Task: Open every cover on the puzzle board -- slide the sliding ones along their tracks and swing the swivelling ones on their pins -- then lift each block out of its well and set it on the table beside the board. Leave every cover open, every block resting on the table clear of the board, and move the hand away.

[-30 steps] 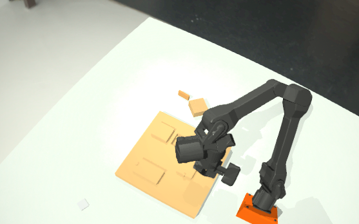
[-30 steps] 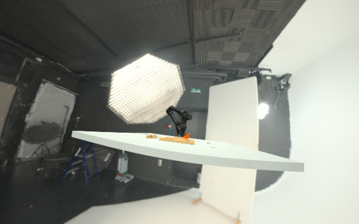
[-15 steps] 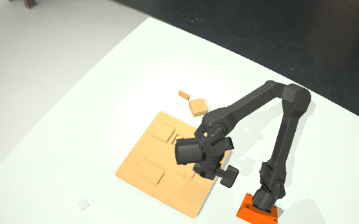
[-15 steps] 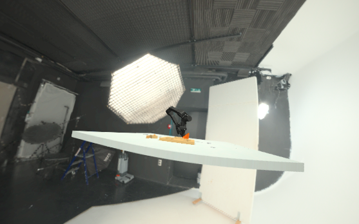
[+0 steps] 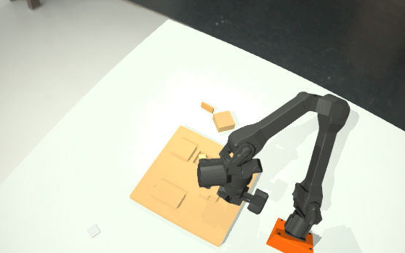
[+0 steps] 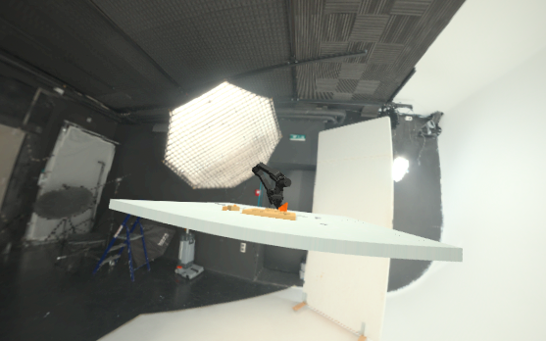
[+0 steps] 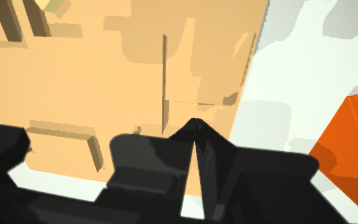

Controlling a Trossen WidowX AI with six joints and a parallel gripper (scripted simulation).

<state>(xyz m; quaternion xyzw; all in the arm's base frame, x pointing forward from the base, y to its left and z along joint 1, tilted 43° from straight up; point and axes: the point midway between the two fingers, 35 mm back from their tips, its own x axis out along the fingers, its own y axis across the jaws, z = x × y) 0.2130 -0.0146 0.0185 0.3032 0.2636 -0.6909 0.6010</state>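
Right now the tan puzzle board is 100 mm ahead of my gripper tip, 20 mm to the right of it and 10 mm below it. Round my gripper tip: orange block (300 mm to the right, 20 mm below, 20 mm behind); tan bar (310 mm to the right, 190 mm ahead, 20 mm below); tan box (270 mm to the right, 120 mm ahead, 20 mm below).
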